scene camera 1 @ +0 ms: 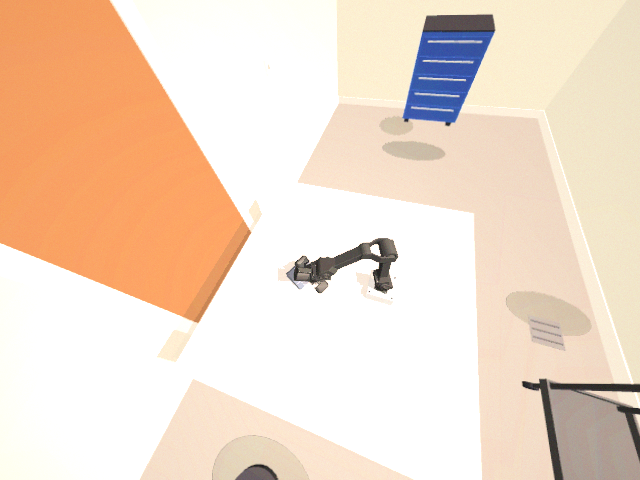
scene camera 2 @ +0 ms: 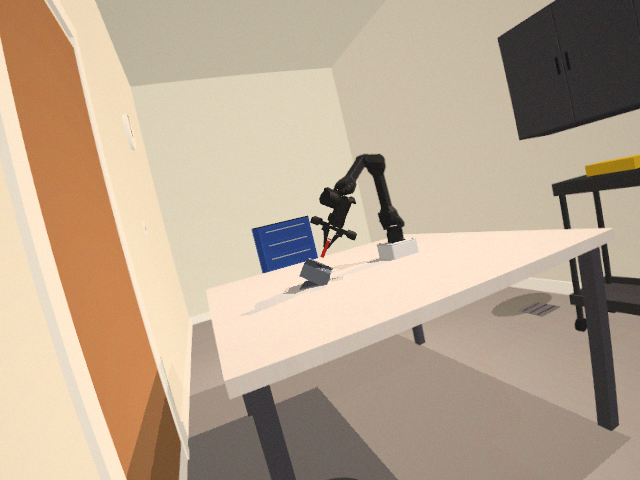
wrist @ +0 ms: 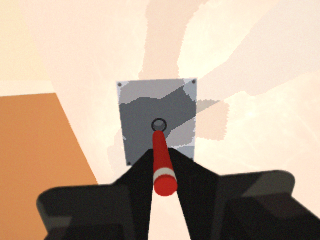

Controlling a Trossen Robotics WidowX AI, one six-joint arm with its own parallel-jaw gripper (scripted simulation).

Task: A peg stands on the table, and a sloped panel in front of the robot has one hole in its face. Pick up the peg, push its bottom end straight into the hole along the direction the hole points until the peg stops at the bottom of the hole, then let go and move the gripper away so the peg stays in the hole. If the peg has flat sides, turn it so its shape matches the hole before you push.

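My gripper [wrist: 160, 152], holding a red peg [wrist: 165, 184]. Grey sloped panel [wrist: 140, 102] visible too.
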